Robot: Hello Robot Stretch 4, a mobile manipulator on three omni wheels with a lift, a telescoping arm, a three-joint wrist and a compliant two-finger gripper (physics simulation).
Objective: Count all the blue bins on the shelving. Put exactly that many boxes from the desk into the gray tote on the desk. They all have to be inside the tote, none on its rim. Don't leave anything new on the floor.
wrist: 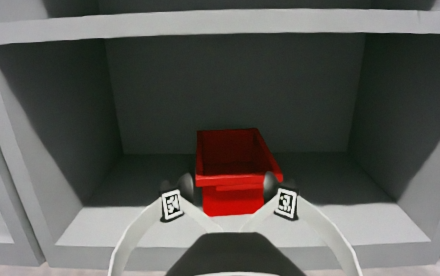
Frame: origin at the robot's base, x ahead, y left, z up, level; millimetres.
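Seen in the pictures: end effector, tool point: (228, 192).
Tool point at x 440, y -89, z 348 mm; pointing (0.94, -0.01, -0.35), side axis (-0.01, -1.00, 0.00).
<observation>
A point is followed by its place in that frame.
My gripper (228, 186) @[x 440, y -89, z 347 mm] is open, its two dark fingertips apart in front of the shelving (220, 22) @[x 664, y -85, z 489 mm]. A red bin (232, 199) @[x 767, y -105, z 98 mm] stands upright on the lower shelf near the middle of the compartment, behind and between the fingertips. Its open top faces up and the part of its inside that shows looks empty. No blue bin shows in this view. The desk, the boxes and the gray tote do not show in this view.
A gray board runs across above the compartment, with side walls at left and right. Part of a neighbouring unit shows at the left edge. A strip of pale floor (90, 270) @[x 665, y 231, z -27 mm] shows below the shelving.
</observation>
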